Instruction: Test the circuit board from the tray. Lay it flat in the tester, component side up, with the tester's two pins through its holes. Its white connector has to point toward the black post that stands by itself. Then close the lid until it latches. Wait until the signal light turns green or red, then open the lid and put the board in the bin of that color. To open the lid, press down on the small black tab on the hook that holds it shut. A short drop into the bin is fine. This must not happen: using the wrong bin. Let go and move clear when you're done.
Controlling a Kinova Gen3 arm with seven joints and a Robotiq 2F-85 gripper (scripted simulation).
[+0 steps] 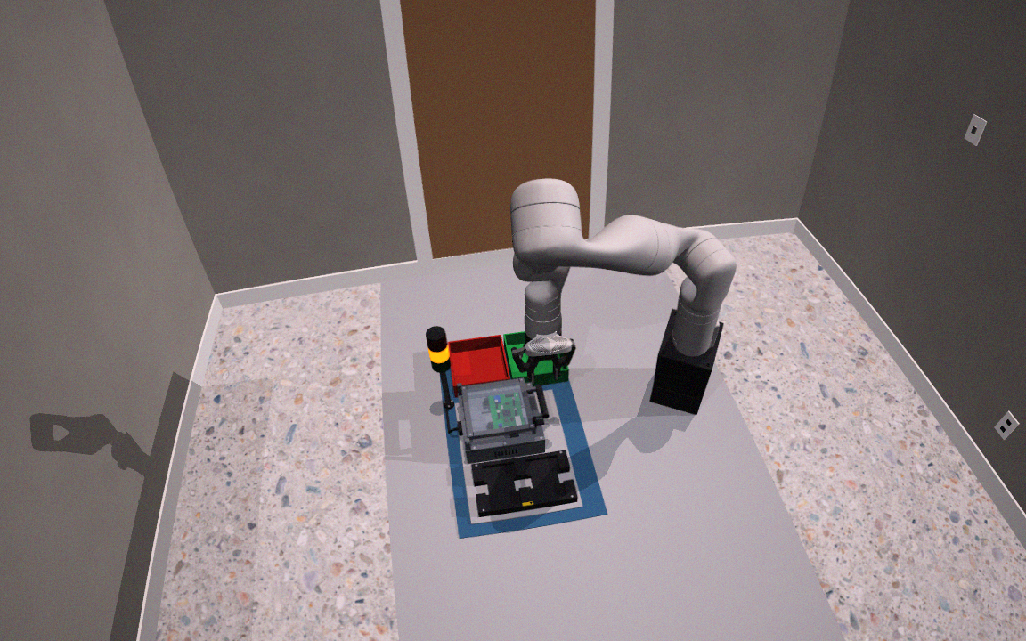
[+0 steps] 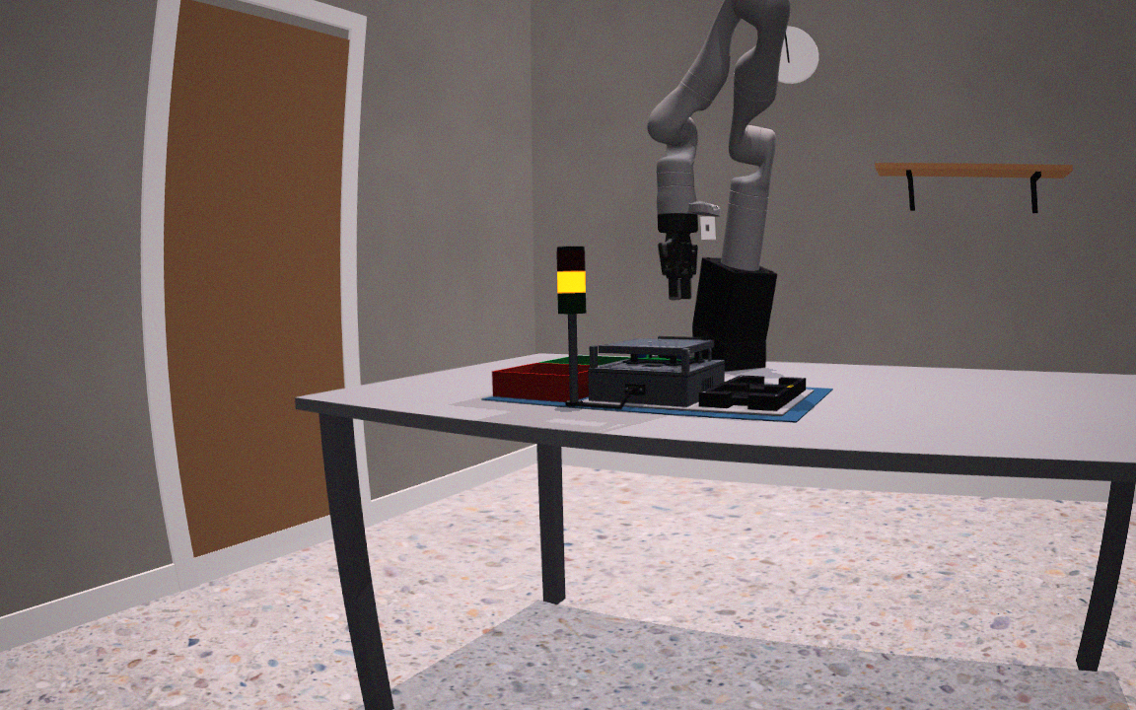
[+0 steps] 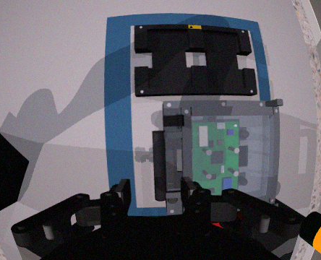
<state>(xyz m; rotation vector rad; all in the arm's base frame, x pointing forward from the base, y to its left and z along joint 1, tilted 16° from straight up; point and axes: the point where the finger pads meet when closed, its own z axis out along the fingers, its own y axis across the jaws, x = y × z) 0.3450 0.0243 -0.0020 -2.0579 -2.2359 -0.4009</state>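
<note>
The latch hook is 90 mm below my hand, 60 mm to the left of it and 20 mm ahead of it. From my hand the other things lie so: green circuit board: 110 mm below, 90 mm ahead, 10 mm to the left; green bin: 200 mm to the right, 170 mm below; lid: 90 mm below, 90 mm ahead, 10 mm to the left.
</note>
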